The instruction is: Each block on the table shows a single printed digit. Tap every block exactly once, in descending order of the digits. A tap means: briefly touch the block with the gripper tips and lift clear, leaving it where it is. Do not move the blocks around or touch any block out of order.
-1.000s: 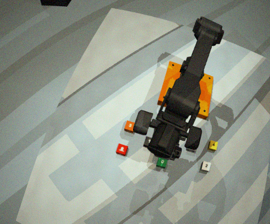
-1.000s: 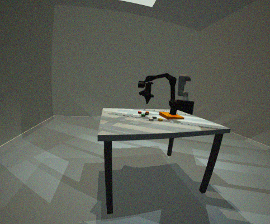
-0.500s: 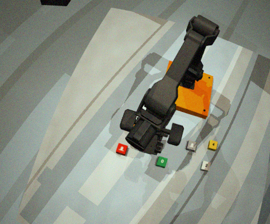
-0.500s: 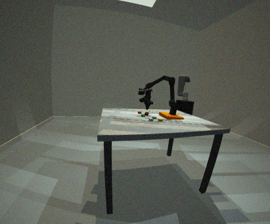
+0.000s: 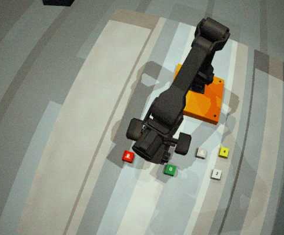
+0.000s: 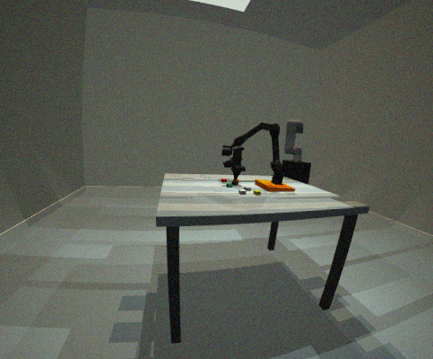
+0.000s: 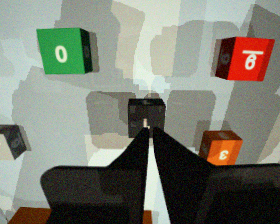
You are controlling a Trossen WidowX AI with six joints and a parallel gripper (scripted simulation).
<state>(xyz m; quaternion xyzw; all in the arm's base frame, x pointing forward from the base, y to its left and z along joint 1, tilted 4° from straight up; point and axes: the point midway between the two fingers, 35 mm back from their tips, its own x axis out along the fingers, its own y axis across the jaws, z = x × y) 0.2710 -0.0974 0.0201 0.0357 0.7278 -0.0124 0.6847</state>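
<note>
Right now the dark block is 20 mm below my gripper tip. Also, from my gripper tip: orange block (40 mm behind, 70 mm to the right, 20 mm below); green block (60 mm ahead, 60 mm to the left, 20 mm below); red block (50 mm ahead, 80 mm to the right, 20 mm below).
</note>
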